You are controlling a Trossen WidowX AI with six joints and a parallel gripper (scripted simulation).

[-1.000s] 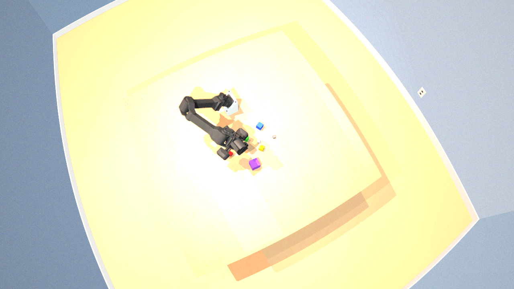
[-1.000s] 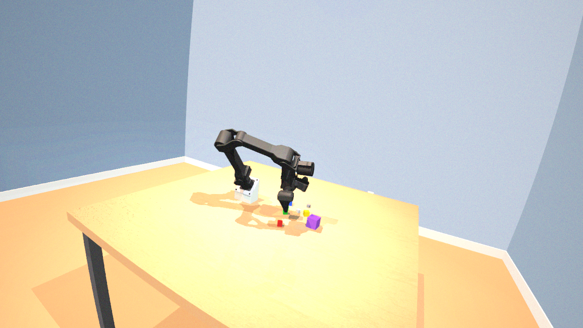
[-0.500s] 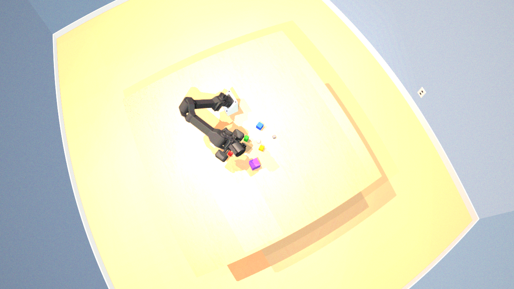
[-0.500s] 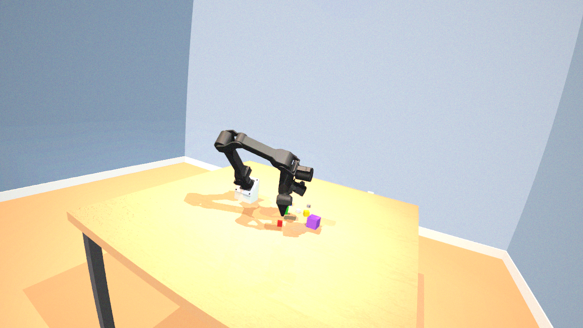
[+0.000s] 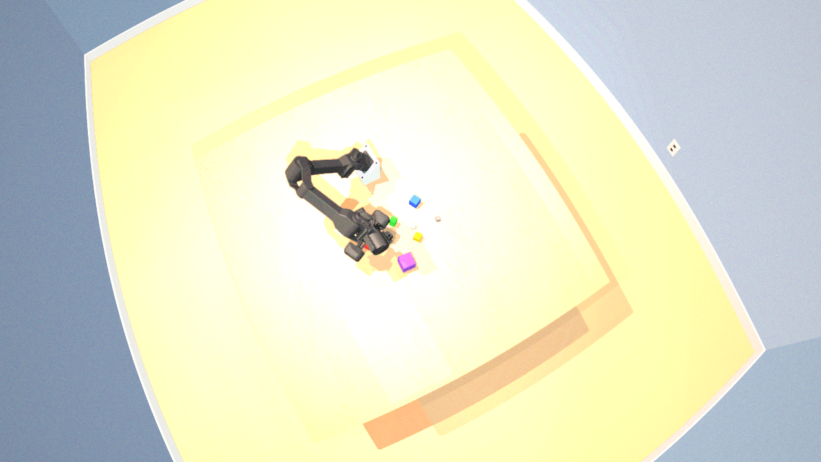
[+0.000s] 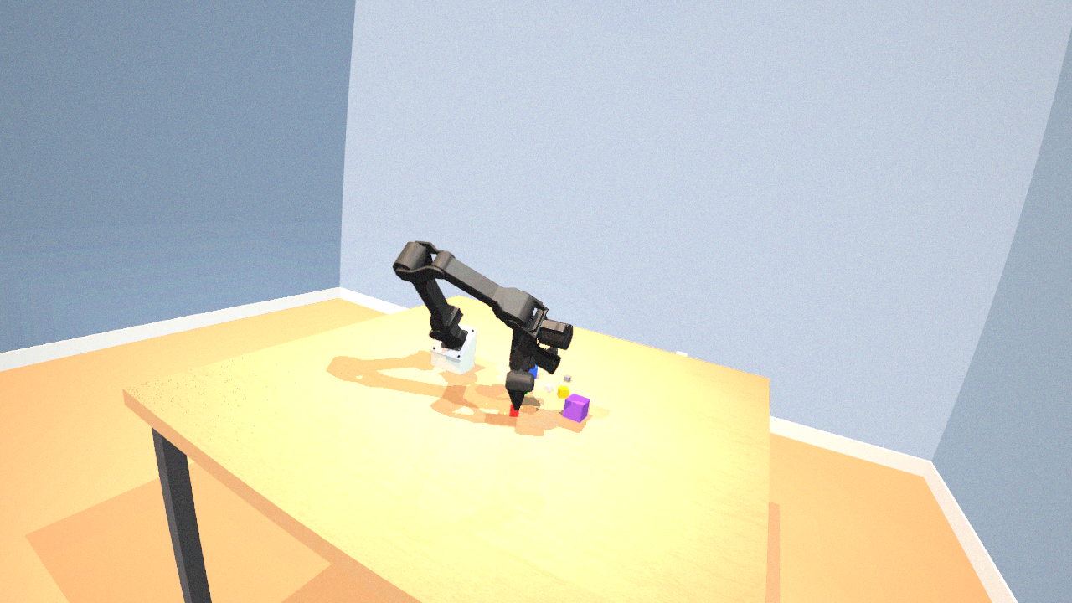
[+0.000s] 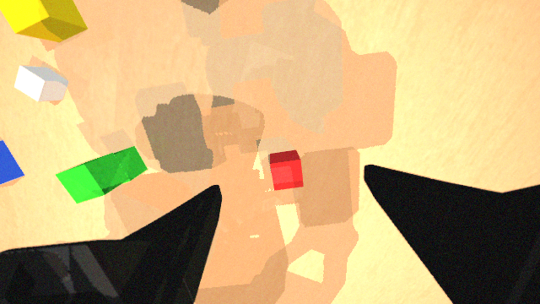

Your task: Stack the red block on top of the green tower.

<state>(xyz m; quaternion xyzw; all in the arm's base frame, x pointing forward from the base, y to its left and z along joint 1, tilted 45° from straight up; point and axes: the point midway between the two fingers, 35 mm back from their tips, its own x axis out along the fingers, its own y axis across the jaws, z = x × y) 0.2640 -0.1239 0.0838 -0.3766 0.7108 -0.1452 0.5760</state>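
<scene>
Right now the red block is 3 cm below my gripper tip. From my gripper tip the other things lie so: small white block (18 cm to the left, 3 cm below, 2 cm ahead); then purple block (12 cm ahead, 8 cm to the left, 1 cm below); then yellow block (17 cm to the left, 6 cm ahead, 3 cm below).
</scene>
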